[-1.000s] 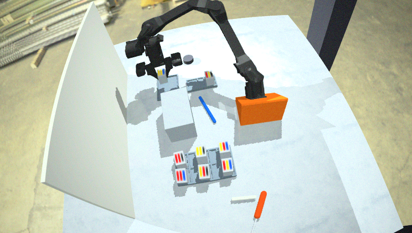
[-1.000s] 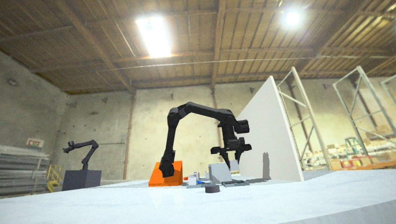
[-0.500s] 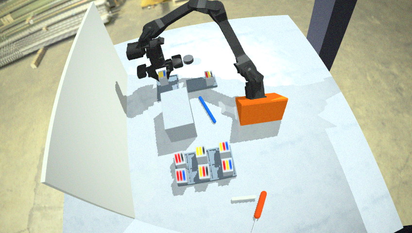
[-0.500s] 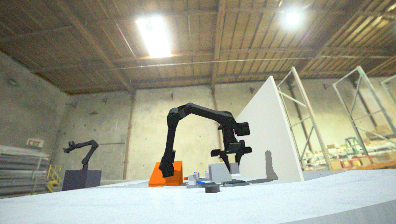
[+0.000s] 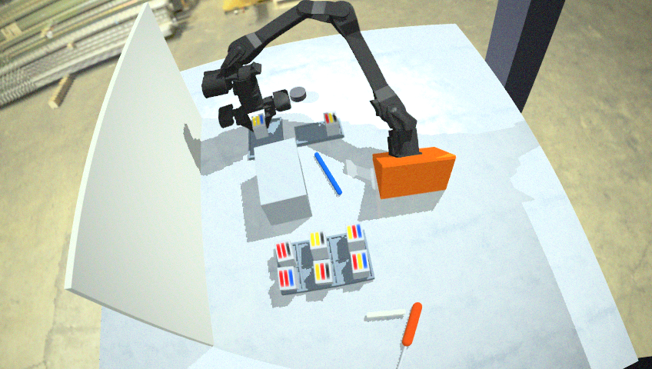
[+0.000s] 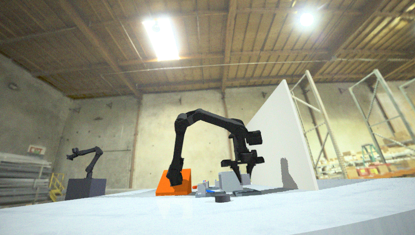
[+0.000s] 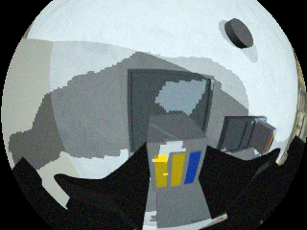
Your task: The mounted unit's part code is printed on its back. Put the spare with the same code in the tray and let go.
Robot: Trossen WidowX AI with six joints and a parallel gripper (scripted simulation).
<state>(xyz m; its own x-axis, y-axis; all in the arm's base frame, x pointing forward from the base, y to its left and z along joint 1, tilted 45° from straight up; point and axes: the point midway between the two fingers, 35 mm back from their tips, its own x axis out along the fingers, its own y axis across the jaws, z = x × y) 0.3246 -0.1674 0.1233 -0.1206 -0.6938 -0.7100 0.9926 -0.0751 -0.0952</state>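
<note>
Now: the spare 20 mm above my gripper tip. Also, from my gripper tip: dark flat tray 40 mm below; rack 150 mm behind, 40 mm below, 30 mm to the left; black puck 140 mm to the right, 120 mm behind, 30 mm below.
</note>
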